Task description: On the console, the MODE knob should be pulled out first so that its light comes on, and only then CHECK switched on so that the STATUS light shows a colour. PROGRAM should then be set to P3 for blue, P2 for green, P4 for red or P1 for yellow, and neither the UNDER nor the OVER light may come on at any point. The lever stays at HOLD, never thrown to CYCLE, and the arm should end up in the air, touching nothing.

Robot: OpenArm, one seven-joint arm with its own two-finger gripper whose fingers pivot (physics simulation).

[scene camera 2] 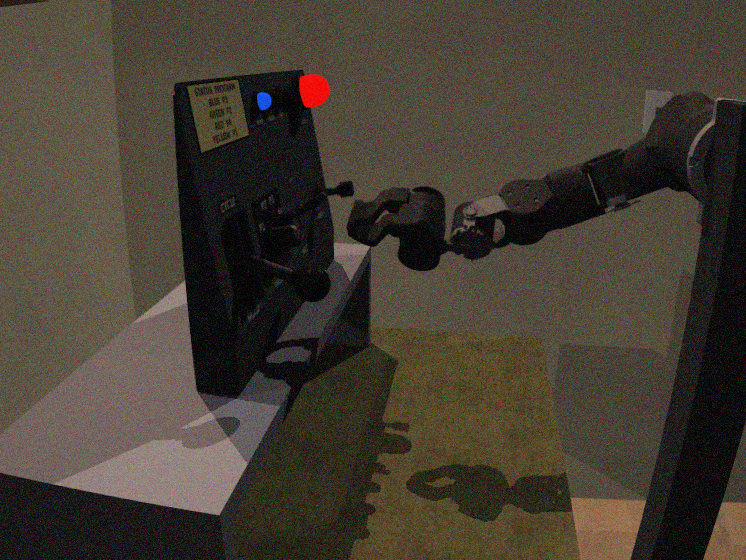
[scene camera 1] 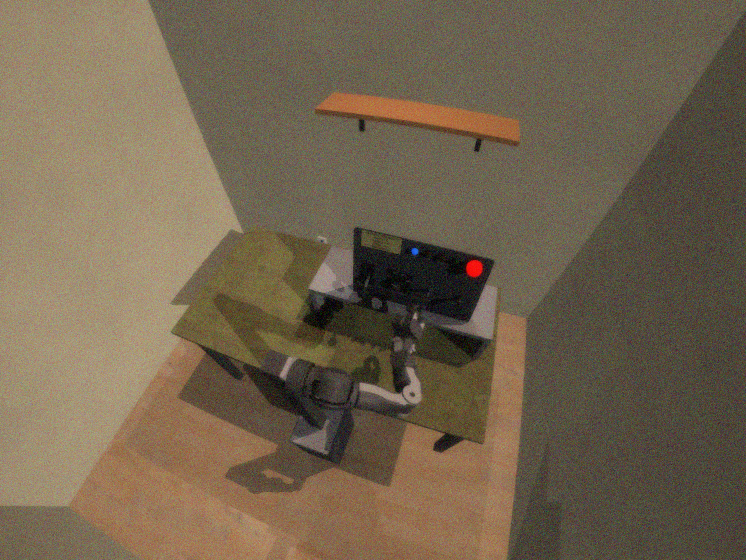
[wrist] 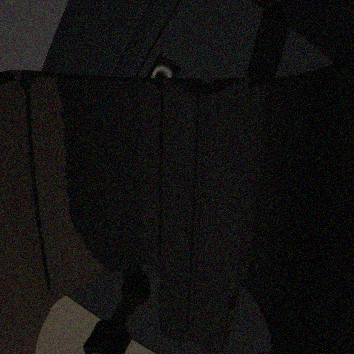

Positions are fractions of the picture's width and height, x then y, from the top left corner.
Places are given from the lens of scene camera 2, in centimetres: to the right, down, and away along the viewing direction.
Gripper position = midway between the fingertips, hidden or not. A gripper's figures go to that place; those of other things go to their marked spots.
my gripper (scene camera 2: 0.47,0.39): -3, -9, 92
lever (scene camera 2: 0.42,0.51): -6, 0, 70
